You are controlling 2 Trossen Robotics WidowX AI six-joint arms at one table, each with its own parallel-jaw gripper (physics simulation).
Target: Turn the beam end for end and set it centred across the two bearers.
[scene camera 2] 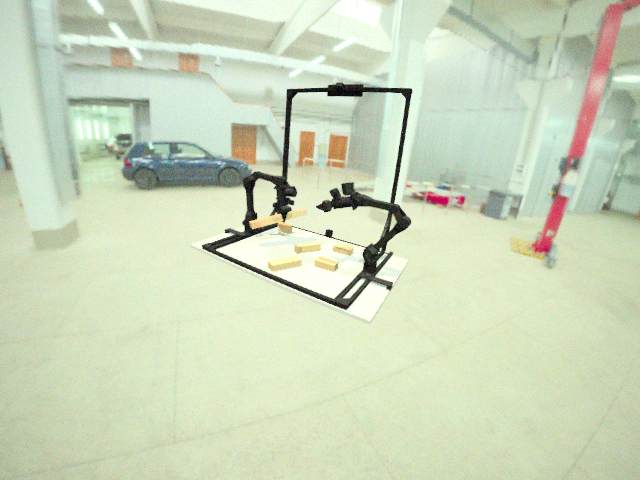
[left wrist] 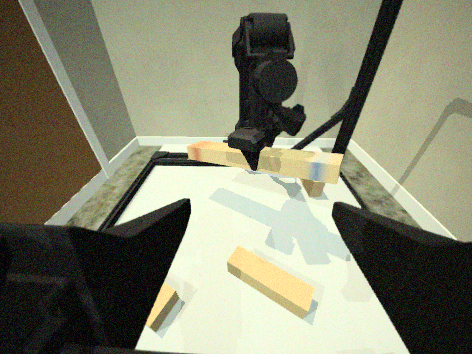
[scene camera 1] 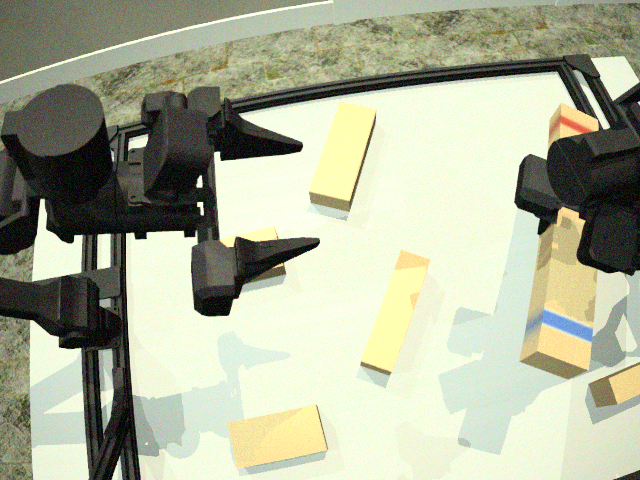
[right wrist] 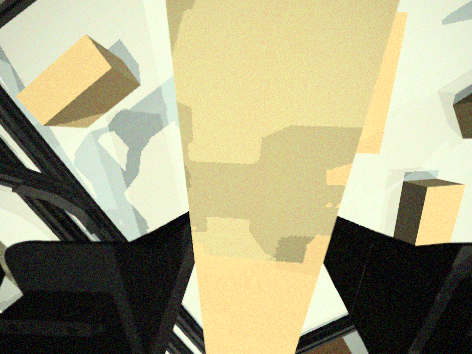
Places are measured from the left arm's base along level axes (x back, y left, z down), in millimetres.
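Where they show: left gripper, between the fingertips: (scene camera 2: pixel 320 205) (left wrist: pixel 261 206) (scene camera 1: pixel 310 192); right gripper, between the fingertips: (scene camera 2: pixel 282 219) (left wrist: pixel 260 164) (scene camera 1: pixel 563 240) (right wrist: pixel 254 211); left arm's base, origin of its link: (scene camera 2: pixel 369 271) (scene camera 1: pixel 101 329); right arm's base, origin of its link: (scene camera 2: pixel 248 232).
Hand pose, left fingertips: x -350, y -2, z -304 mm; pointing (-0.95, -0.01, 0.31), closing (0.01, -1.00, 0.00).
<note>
Each offset is from my left fingertips to the top centre of the thing.
The long wooden beam (scene camera 1: pixel 566 273) (scene camera 2: pixel 266 222) (left wrist: pixel 290 162) (right wrist: pixel 270 100) has a red band near one end and a blue band near the other. In scene camera 1 its red end is toward the top, its blue end toward the bottom. My right gripper (scene camera 1: pixel 568 227) (left wrist: pixel 260 164) (right wrist: pixel 254 211) is shut on the beam between the bands and holds it above the table. My left gripper (scene camera 1: pixel 310 193) (scene camera 2: pixel 321 206) (left wrist: pixel 261 206) is open and empty, raised over the blocks. Plain blocks {dx -67, dy +224, dz +285 mm} (scene camera 1: pixel 343 152) {dx -89, dy -44, dz +279 mm} (scene camera 1: pixel 395 315) (left wrist: pixel 270 282) lie roughly parallel; I cannot tell which blocks are the bearers.
Another block {dx +98, dy -186, dz +285 mm} (scene camera 1: pixel 278 436) (scene camera 2: pixel 343 249) lies at the bottom of scene camera 1. One {dx +116, dy +76, dz +285 mm} (scene camera 1: pixel 266 235) (scene camera 2: pixel 326 264) is partly hidden by the left finger. One {dx -411, dy -224, dz +260 mm} (scene camera 1: pixel 622 384) (left wrist: pixel 313 187) (right wrist: pixel 77 80) lies near the beam's blue end. A black frame (scene camera 1: pixel 398 80) edges the table.
</note>
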